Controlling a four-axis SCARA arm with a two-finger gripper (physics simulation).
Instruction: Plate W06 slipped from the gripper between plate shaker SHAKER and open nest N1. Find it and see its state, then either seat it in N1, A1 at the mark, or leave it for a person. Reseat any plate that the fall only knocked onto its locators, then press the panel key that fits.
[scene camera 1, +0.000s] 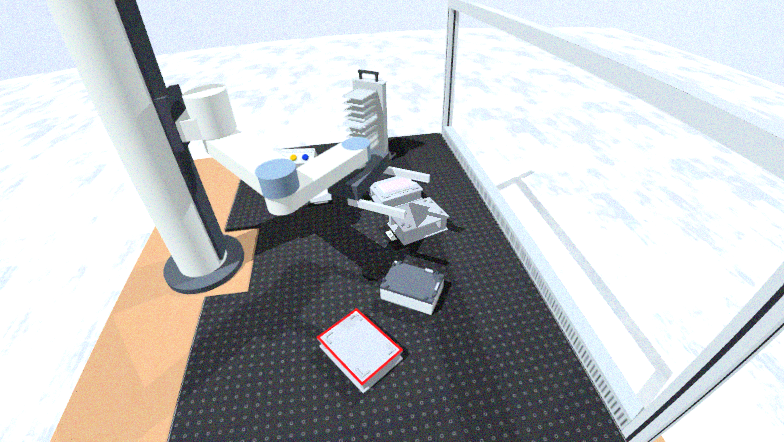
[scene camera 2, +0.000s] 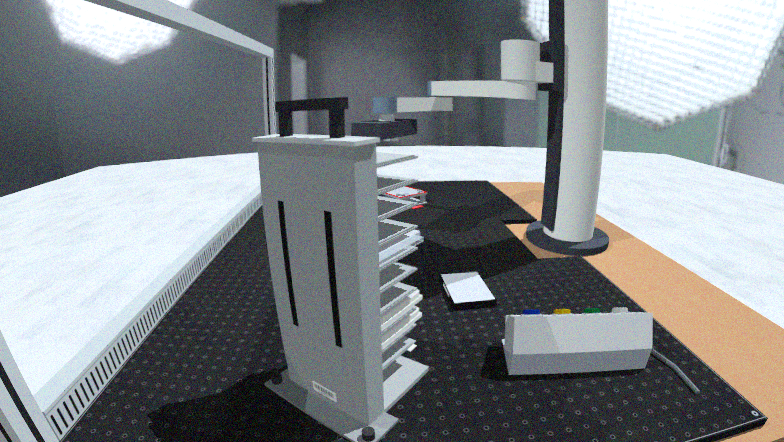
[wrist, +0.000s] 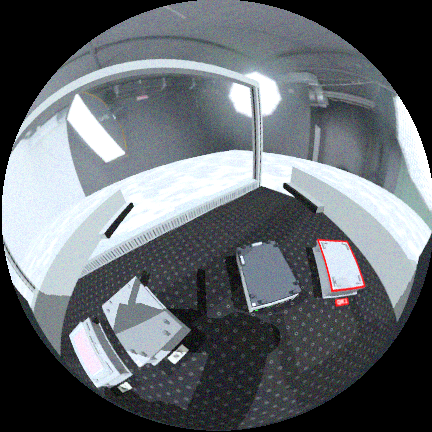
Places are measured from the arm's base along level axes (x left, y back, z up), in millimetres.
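Pixels of known places: gripper, fingertip midpoint: (scene camera 1: 418, 195) (wrist: 204, 182); arm's base, link origin: (scene camera 1: 205, 263) (scene camera 2: 567, 239).
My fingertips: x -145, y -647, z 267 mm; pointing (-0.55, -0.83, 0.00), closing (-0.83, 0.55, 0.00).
For each thing: its top centre in the pictures, then the offset to it from my fingertips. "spot": a spot on its surface instead.
- Shaker SHAKER, surface spot: (wrist: 267, 272) (scene camera 1: 408, 278) spot: dz -200, dx -88, dy +41 mm
- plate with a pink top, top centre: (scene camera 1: 395, 182) dz -187, dx +361, dy -3 mm
- button panel, top centre: (scene camera 2: 584, 309) (scene camera 1: 287, 151) dz -171, dx +664, dy +396 mm
- red-outlined light block, top centre: (scene camera 1: 358, 342) (wrist: 342, 260) (scene camera 2: 399, 188) dz -209, dx -249, dy +189 mm
- flat white-topped block, top centre: (scene camera 2: 466, 286) (scene camera 1: 320, 192) dz -240, dx +433, dy +273 mm
My gripper (scene camera 1: 417, 196) (wrist: 204, 182) is open, with nothing between its fingers, high above the bench near the nests. Shaker SHAKER (scene camera 1: 412, 280) (wrist: 267, 272), a white box with a dark top, stands on the black mat and bears no plate. The grey open nest, N1 (scene camera 1: 418, 226) (wrist: 145, 325), has a shadow across its top and shows no plate on it. Beside it, another nest holds a plate with a pink top (scene camera 1: 397, 184) (wrist: 89, 353). I cannot make out plate W06 between the shaker and N1. The button panel (scene camera 1: 309, 153) (scene camera 2: 576, 340) is partly behind the arm in scene camera 1.
A red-outlined light block (scene camera 1: 359, 345) (scene camera 2: 405, 192) (wrist: 341, 265) stands beyond the shaker. A tall plate stacker (scene camera 1: 381, 109) (scene camera 2: 318, 263) stands at the far end. A flat white-topped block (scene camera 2: 468, 288) lies near the panel. A framed screen runs along one mat edge; the arm's column stands opposite.
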